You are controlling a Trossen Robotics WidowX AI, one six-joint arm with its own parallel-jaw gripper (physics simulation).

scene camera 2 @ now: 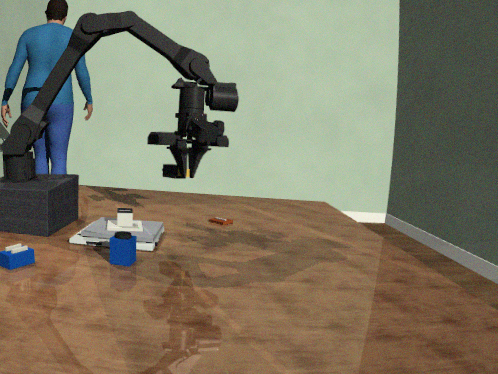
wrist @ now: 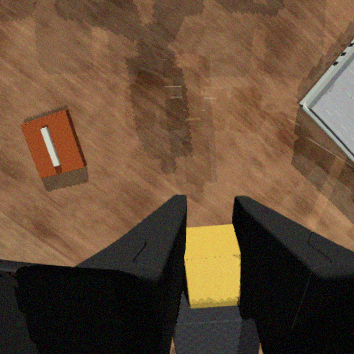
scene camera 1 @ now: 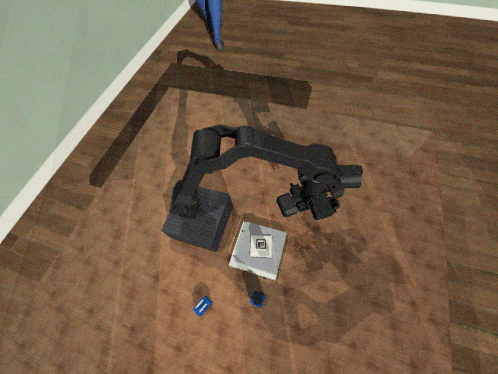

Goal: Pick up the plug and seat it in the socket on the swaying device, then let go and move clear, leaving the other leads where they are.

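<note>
The plug (scene camera 2: 171, 171) (wrist: 212, 270) has a black body and a yellow block end. My gripper (scene camera 1: 320, 205) (scene camera 2: 189, 175) (wrist: 209, 207) is shut on it, and the plug lies roughly level between the fingers, well above the table. In scene camera 1 the arm hides the plug. The device (scene camera 1: 243, 255) (scene camera 2: 95, 231) (wrist: 335, 107) is a grey plate on a white base. Its upright white socket (scene camera 1: 261, 244) (scene camera 2: 125, 218), with a dark square opening, stands near the middle. The gripper is up and to one side of the device, apart from it. The socket does not show in the wrist view.
An orange block with a white bar (scene camera 2: 221, 220) (wrist: 54, 145) lies beyond the device. A blue block with white strips (scene camera 1: 202, 305) (scene camera 2: 17, 258) and a blue block with a black top (scene camera 1: 257, 299) (scene camera 2: 123, 250) stand nearby. A person (scene camera 1: 212, 20) (scene camera 2: 47, 75) stands behind.
</note>
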